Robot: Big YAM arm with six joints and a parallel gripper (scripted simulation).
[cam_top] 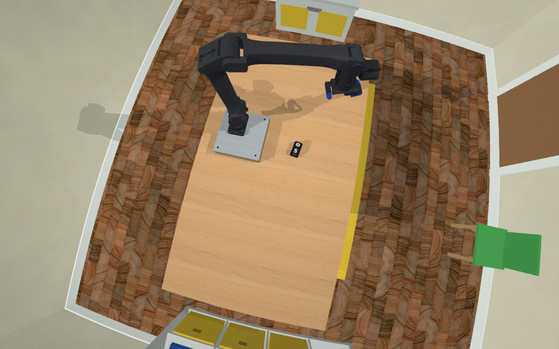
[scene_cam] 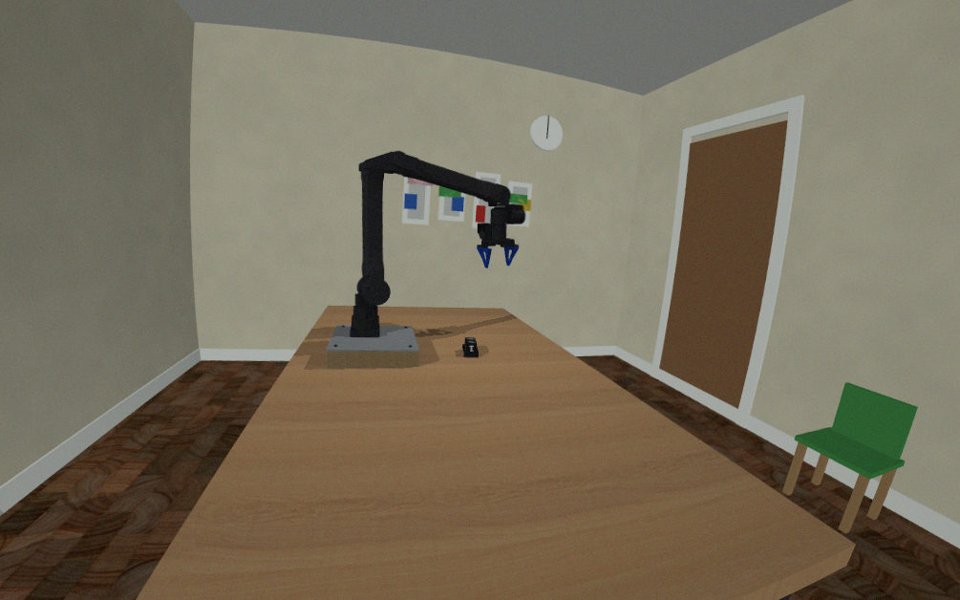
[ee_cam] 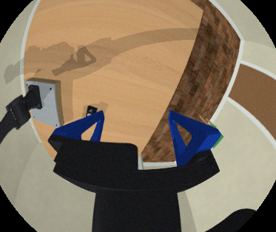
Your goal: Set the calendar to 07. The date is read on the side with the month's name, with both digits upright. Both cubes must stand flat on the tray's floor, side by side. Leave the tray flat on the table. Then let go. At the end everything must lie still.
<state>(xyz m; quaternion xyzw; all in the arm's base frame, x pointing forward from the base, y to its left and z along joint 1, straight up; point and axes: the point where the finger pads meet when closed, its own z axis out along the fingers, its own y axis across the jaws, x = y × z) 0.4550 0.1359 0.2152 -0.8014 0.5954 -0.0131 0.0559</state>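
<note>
My gripper is now 24 cm above the black cube, 18 cm to the left of it and 13 cm past it. Round my hand: black tray 26 cm below, 20 cm to the right, 14 cm behind.
</note>
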